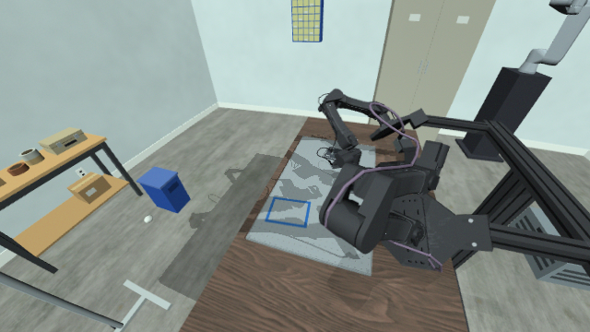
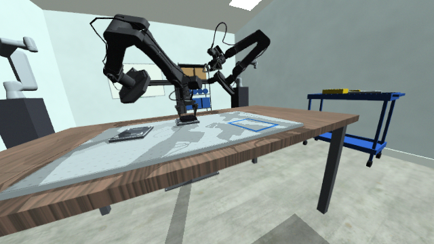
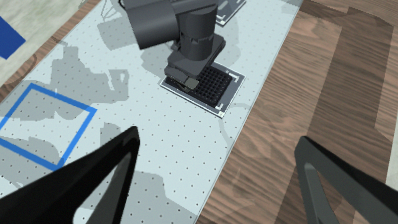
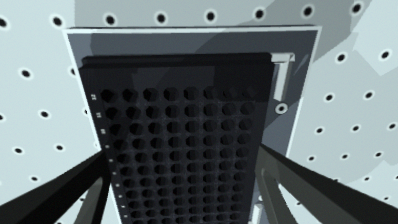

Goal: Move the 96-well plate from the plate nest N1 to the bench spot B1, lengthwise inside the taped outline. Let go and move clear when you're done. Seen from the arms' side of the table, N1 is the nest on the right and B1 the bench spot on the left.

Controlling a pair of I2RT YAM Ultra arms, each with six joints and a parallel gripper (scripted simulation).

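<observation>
Now: right hand 1 cm past the black 96-well plate and 1 cm above it.
</observation>
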